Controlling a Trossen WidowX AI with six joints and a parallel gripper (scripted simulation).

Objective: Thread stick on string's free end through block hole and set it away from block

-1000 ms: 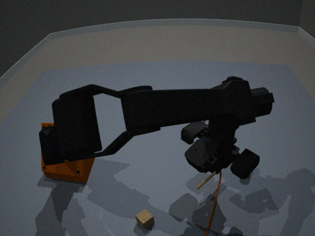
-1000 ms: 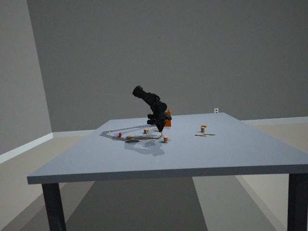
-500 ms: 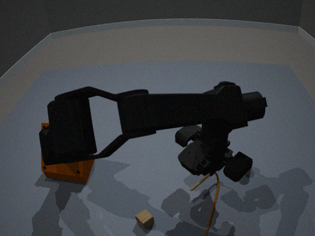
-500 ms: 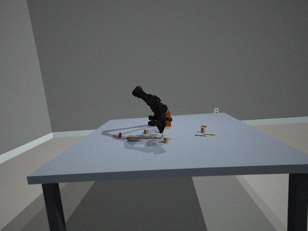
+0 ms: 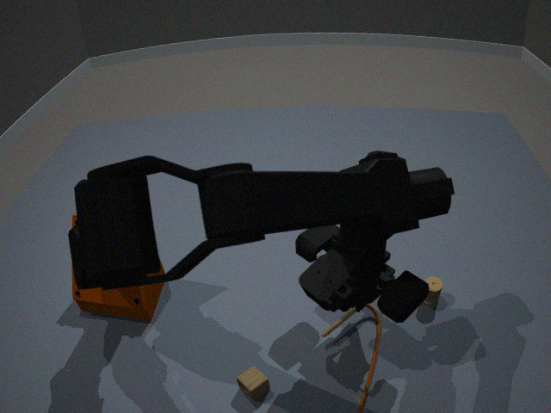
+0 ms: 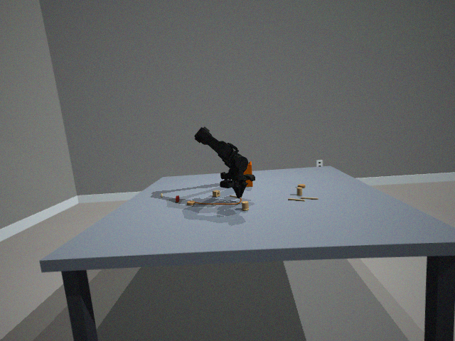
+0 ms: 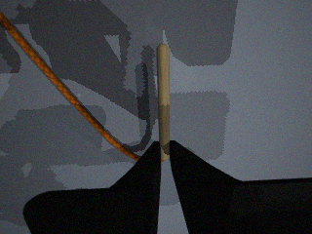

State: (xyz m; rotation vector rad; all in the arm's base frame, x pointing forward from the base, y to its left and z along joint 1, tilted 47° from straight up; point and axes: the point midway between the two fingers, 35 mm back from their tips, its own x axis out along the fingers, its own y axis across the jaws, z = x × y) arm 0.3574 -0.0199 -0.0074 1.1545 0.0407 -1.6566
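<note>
The wooden block lies 13 cm to the right of my gripper tip and 13 cm behind it. The rest, counted from my gripper tip: thin wooden stick (1 cm to the right, 1 cm behind); round wooden button (24 cm to the right, 1 cm below); red piece (33 cm to the right, 6 cm behind, 1 cm below).
</note>
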